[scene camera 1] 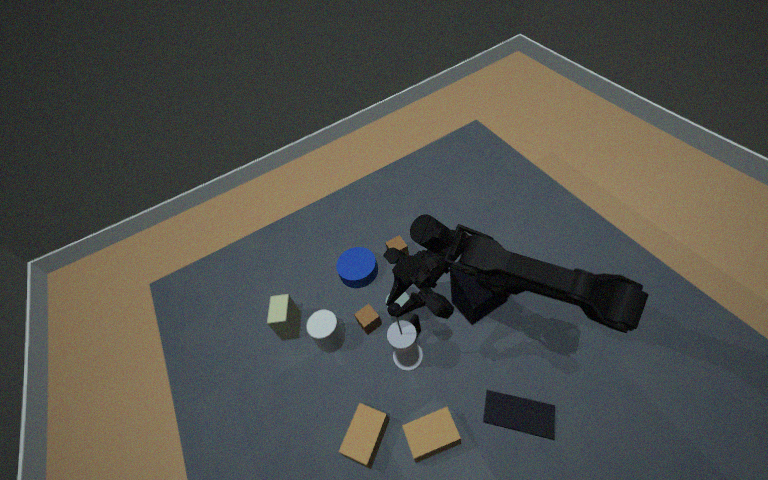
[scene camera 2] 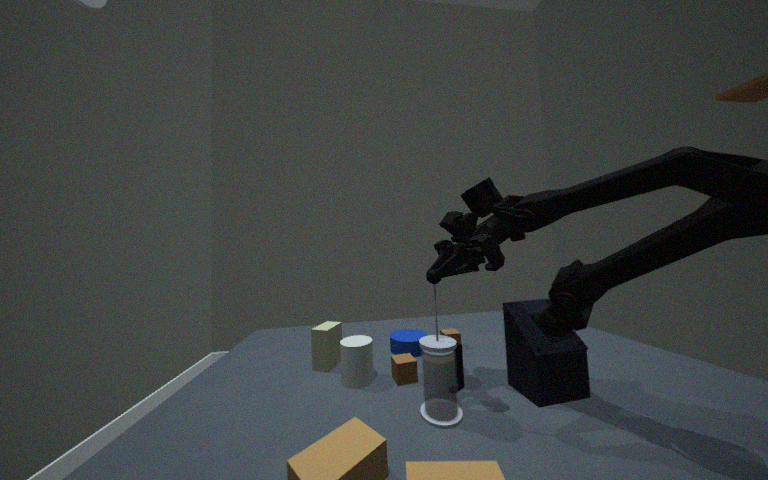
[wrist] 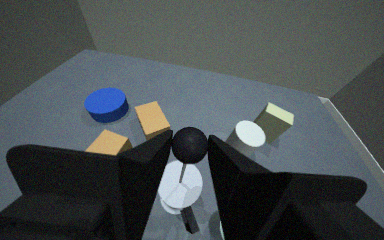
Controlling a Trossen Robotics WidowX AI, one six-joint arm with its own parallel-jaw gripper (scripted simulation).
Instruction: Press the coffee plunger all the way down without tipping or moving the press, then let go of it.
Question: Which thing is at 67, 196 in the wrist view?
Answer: The gripper.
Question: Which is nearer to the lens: the coffee press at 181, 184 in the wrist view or the blue disc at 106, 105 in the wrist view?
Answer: The coffee press.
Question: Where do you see an orange cube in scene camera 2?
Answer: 404, 366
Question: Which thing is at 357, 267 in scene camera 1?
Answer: A blue disc.
